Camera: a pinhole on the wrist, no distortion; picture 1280 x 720 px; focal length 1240.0 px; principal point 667.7 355.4 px. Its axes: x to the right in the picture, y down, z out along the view. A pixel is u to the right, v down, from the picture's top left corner.
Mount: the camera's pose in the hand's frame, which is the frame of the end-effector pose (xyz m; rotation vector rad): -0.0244 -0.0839 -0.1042 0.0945 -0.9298 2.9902
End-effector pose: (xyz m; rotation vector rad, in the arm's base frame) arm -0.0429 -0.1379 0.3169 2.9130 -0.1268 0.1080
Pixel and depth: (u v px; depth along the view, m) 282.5 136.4 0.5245
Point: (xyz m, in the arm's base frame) 0.1774 0.0605 -0.0947
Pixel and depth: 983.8 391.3 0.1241
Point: -0.0772 0.0194 0.2807
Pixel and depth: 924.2 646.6 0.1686
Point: -0.0727 0.0692 0.2526
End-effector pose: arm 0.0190 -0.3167 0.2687 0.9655 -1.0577 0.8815
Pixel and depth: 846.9 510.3 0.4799
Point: 0.3000 -0.7024 0.1704
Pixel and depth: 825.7 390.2 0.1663
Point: 0.1686 -0.4101 0.2025
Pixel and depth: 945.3 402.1 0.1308
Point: 0.1562 -0.3778 0.1913
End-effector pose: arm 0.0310 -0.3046 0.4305 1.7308 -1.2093 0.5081
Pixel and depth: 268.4 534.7 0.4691
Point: 0.4152 -0.5492 0.2480
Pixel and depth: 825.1 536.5 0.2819
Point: 0.2403 -0.3511 0.2191
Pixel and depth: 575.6 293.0 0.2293
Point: 0.1996 -0.3684 0.2990
